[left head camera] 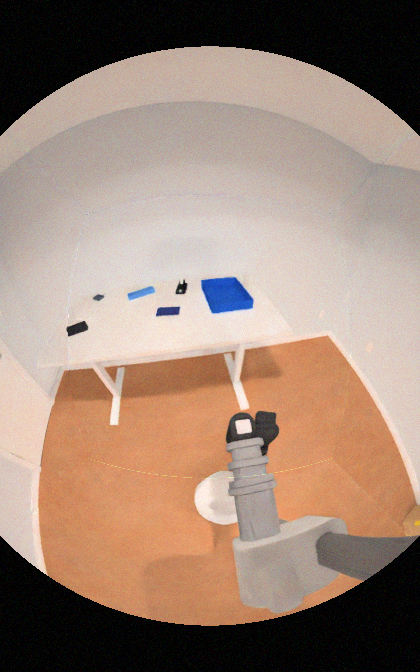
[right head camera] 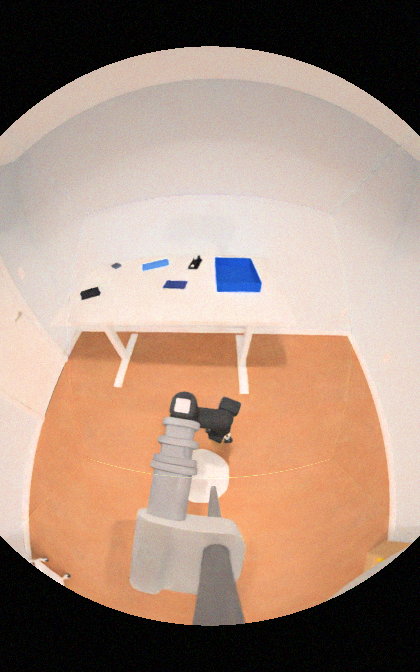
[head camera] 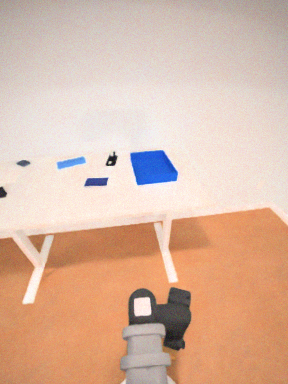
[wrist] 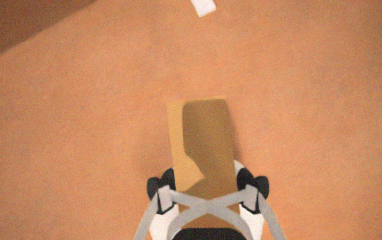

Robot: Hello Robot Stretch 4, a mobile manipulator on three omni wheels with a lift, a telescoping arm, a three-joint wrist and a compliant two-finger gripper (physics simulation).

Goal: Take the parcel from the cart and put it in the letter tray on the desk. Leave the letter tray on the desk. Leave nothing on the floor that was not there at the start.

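Places are measured from the robot's base along level axes (x ahead, y left, z up), in millimetres.
Where they show: gripper, fingertip midpoint: (wrist: pixel 207 182).
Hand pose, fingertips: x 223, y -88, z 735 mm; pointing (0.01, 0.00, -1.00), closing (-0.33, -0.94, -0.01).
Things, the pixels of their top centre, and the offset from my fingertips. Level surfaces: height alone.
- parcel, top centre: (wrist: pixel 204 174) dx +18, dy -5, dz +51 mm
- letter tray, top centre: (head camera: pixel 151 161) dx +902, dy -30, dz +250 mm
- white desk, surface height: dz +187 mm
- dark blue flat item, top centre: (head camera: pixel 96 181) dx +765, dy +331, dz +199 mm
- light blue block, top centre: (head camera: pixel 70 160) dx +1035, dy +561, dz +217 mm
- small black item, top centre: (head camera: pixel 110 152) dx +1060, dy +260, dz +257 mm
The parcel (wrist: pixel 207 140), a flat tan box, is between the fingertips of my gripper (wrist: pixel 207 182) in the wrist view, with bare floor showing beyond it. My gripper is shut on the parcel; a shadow lies over much of its face. In the head camera view the dark wrist hides most of the gripper. The letter tray (head camera: pixel 154 168) (left head camera: pixel 227 296) (right head camera: pixel 237 276), blue with low walls, stands at the right end of the white desk (head camera: pixel 55 207) (left head camera: pixel 125 345) (right head camera: pixel 140 315). The gripper is in front of the desk, apart from the tray. Part of the white cart (right head camera: pixel 50 571) shows at the lower left of the right head view.
On the desk are a dark blue flat item (head camera: pixel 96 182), a light blue block (head camera: pixel 71 162), a small black item (head camera: pixel 111 160) and a black block (left head camera: pixel 77 328). White desk legs (head camera: pixel 167 255) stand on the floor. A tan shelf (right head camera: pixel 385 552) shows at the lower right.
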